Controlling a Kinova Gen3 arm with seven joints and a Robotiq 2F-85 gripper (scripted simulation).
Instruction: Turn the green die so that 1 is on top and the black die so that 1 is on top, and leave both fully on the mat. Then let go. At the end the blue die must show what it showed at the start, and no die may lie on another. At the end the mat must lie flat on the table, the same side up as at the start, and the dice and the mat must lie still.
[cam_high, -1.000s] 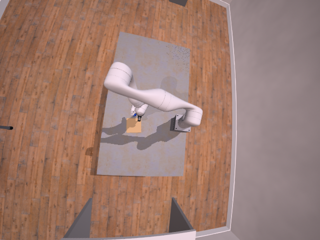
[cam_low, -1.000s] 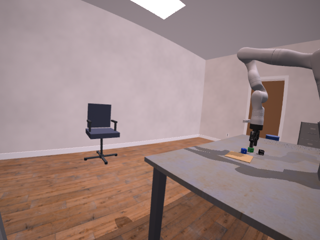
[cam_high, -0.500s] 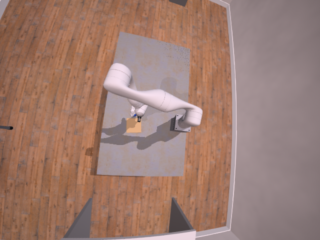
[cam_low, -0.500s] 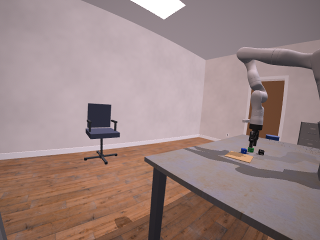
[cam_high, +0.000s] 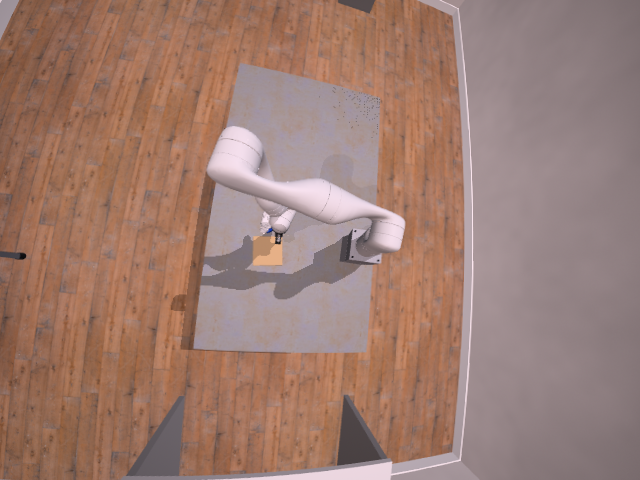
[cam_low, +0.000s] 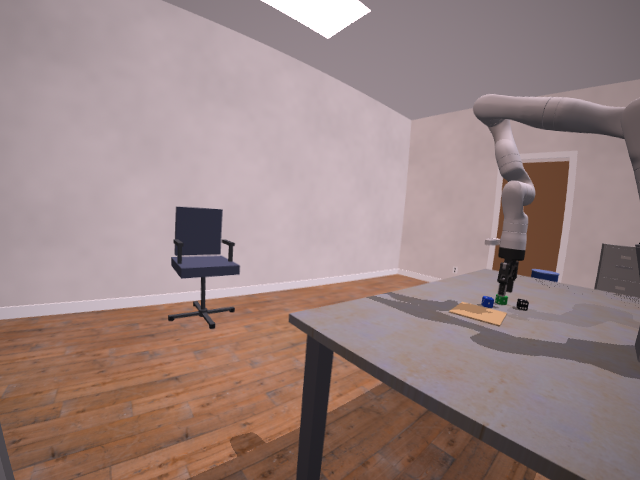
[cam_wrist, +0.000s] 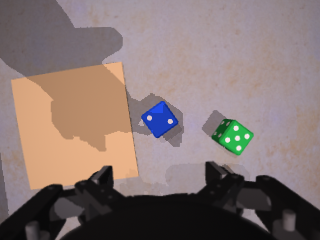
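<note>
Now: the green die 40 mm ahead of my hand, 80 mm to the right of it and 50 mm below it. The rest, counted from my hand: black die (30 mm behind, 90 mm to the right, 50 mm below); blue die (50 mm ahead, 10 mm to the left, 50 mm below); tan mat (20 mm ahead, 110 mm to the left, 60 mm below).
</note>
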